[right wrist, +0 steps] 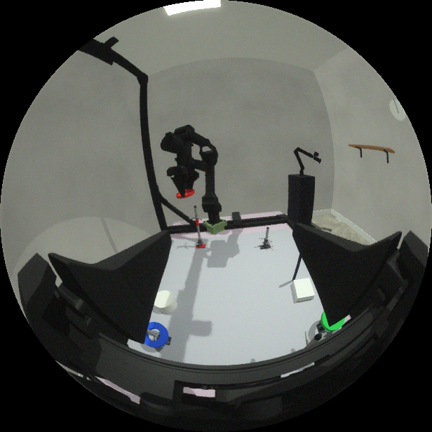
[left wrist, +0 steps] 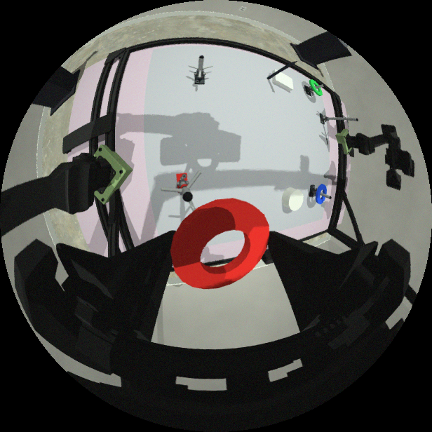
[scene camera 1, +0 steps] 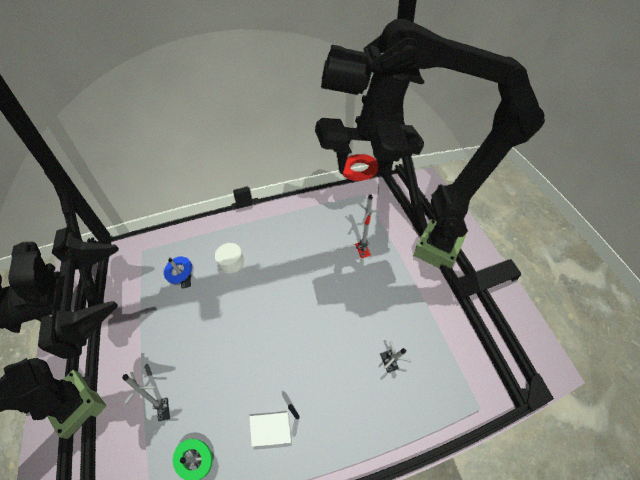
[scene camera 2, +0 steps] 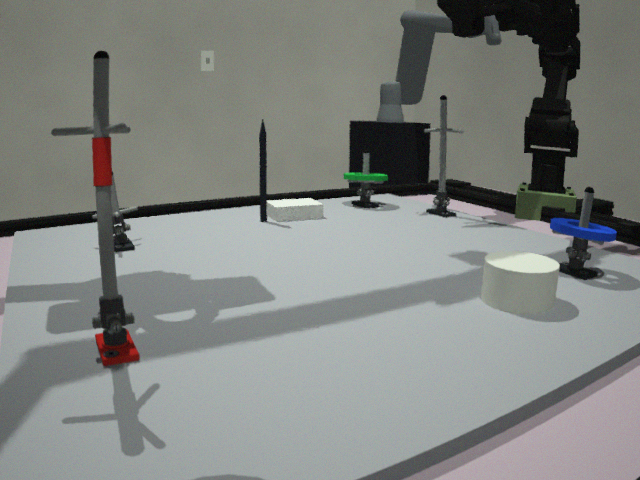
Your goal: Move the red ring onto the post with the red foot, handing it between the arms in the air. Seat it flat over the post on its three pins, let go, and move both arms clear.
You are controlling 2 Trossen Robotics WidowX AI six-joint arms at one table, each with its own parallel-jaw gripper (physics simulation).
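Places are measured from the left arm's base along level axes (x ahead, y left, z up), in metres.
Pixels of known places: left gripper, fingertip midpoint: (scene camera 1: 358,172); right gripper, fingertip midpoint: (scene camera 1: 116,274); left arm's base at its link origin: (scene camera 1: 442,239); right arm's base at its link origin: (scene camera 1: 65,401) (scene camera 2: 546,189).
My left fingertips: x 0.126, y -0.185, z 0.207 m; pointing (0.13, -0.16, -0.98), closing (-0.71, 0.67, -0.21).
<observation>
For each thing: its top centre in the pictures, then the offset to it from my left fingertips. "spot": a spot on its surface instead.
- red ring at its top centre: (scene camera 1: 359,163) dy -0.002, dx -0.005, dz +0.019 m
- post with the red foot, surface spot: (scene camera 2: 107,242) (scene camera 1: 364,230) spot: dy +0.021, dx -0.013, dz -0.167 m
- blue ring at its top centre: (scene camera 2: 583,222) (scene camera 1: 176,268) dy -0.290, dx +0.297, dz -0.188 m
- green ring at its top centre: (scene camera 2: 365,172) (scene camera 1: 191,459) dy +0.021, dx +0.561, dz -0.189 m
- white cylinder at its top centre: (scene camera 2: 522,261) (scene camera 1: 227,253) dy -0.226, dx +0.190, dz -0.206 m
- white block at its top centre: (scene camera 2: 293,202) (scene camera 1: 269,429) dy +0.091, dx +0.437, dz -0.221 m
- black spike at its top centre: (scene camera 2: 262,119) (scene camera 1: 289,404) dy +0.115, dx +0.388, dz -0.101 m
The red ring (scene camera 1: 372,166) (left wrist: 257,240) (right wrist: 190,193) is tilted in the air, between the fingers of my left gripper (scene camera 1: 361,166) (left wrist: 223,237). In scene camera 1 it appears above the top of the post with the red foot (scene camera 1: 366,227) (scene camera 2: 107,242) (right wrist: 198,230), slightly to the left, and off the post. This post stands upright and bare, with three pins near its upper part. In the left wrist view the post's black tip (left wrist: 187,196) shows just beyond the ring. The ring does not show in scene camera 2. My right gripper (scene camera 1: 115,277) (right wrist: 233,233) is open and empty, far from the ring.
A blue ring (scene camera 1: 168,271) (scene camera 2: 563,227) and a green ring (scene camera 1: 205,459) (scene camera 2: 366,177) sit on other posts. A white cylinder (scene camera 1: 229,256) (scene camera 2: 519,284), a white block (scene camera 1: 270,429) (scene camera 2: 295,210), a black spike (scene camera 1: 293,411) (scene camera 2: 263,175) and bare posts (scene camera 1: 142,391) (scene camera 1: 395,357) also stand there.
</observation>
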